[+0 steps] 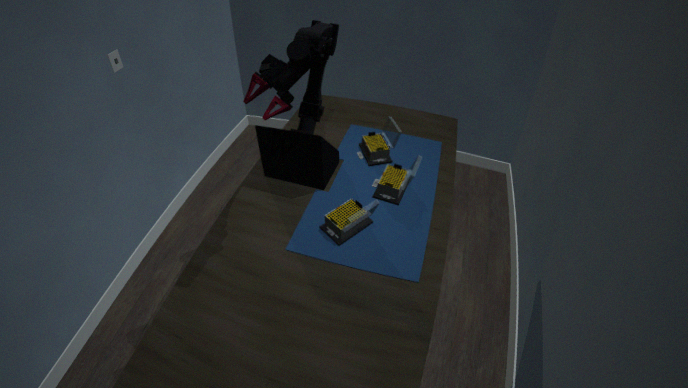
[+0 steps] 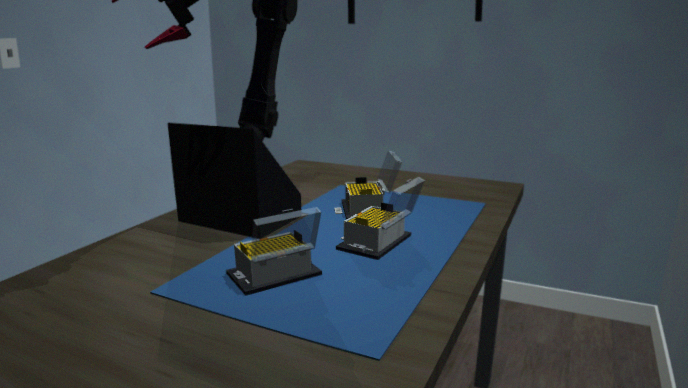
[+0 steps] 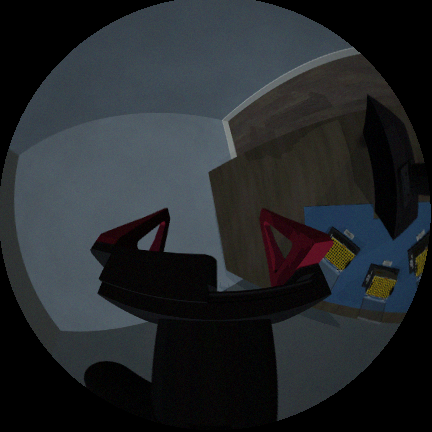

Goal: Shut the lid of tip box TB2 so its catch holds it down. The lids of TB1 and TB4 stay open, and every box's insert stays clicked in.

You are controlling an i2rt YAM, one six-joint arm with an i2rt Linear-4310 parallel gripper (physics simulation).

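Pixels of known places: gripper, fingertip midpoint: (image 1: 254, 111) (image 2: 129, 25) (image 3: 214, 212); arm's base, link origin: (image 1: 303, 138) (image 2: 240, 156).
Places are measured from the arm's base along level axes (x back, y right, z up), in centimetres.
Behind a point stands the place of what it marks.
Observation:
Three grey tip boxes with yellow racks of tips stand on the blue mat, each with its clear lid up; their labels are too small to read. The near box (image 1: 345, 222) @[x -22.9, y 33.5, z -4.7 cm] (image 2: 280, 267) @[x -24.7, y 27.5, z -13.4 cm] (image 3: 339, 254) has a raised lid (image 1: 371, 206) @[x -29.9, y 27.5, z -2.3 cm] (image 2: 310, 227) @[x -30.4, y 26.2, z -5.3 cm]. The middle box (image 1: 392, 181) (image 2: 362, 235) @[x -34.2, y 8.9, z -12.8 cm] (image 3: 381, 287) has a raised lid (image 1: 416, 166) @[x -43.0, y 5.4, z -2.2 cm] (image 2: 410, 196) @[x -43.1, y 4.2, z -4.8 cm]. The far box (image 1: 376, 146) (image 2: 364, 201) @[x -27.9, y -11.5, z -12.2 cm] (image 3: 422, 262) has a raised lid (image 1: 393, 127) @[x -32.5, y -21.4, z -4.6 cm] (image 2: 391, 168) @[x -32.1, y -21.4, z -5.8 cm]. The racks look seated. My gripper (image 1: 255, 110) @[x 2.3, y 30.1, z 30.3 cm] (image 3: 214, 212) @[x 2.3, y 30.1, z 30.3 cm] is open and empty, high left of the boxes.
The blue mat (image 1: 385, 250) @[x -36.2, y 33.0, z -16.6 cm] (image 2: 345, 320) @[x -40.3, y 35.7, z -16.6 cm] lies on the wooden table (image 1: 280, 325) @[x -10.2, y 66.7, z -16.9 cm] (image 2: 100, 310) @[x 0.3, y 47.7, z -16.9 cm]. A big black block (image 1: 297, 157) @[x 0.1, y 7.9, z -3.1 cm] (image 2: 215, 180) @[x 2.4, y 7.7, z -4.4 cm] (image 3: 390, 175) @[x 1.6, y 7.7, z 5.6 cm] stands by the arm's base, left of the mat. Small white tags lie beside the middle and far boxes.

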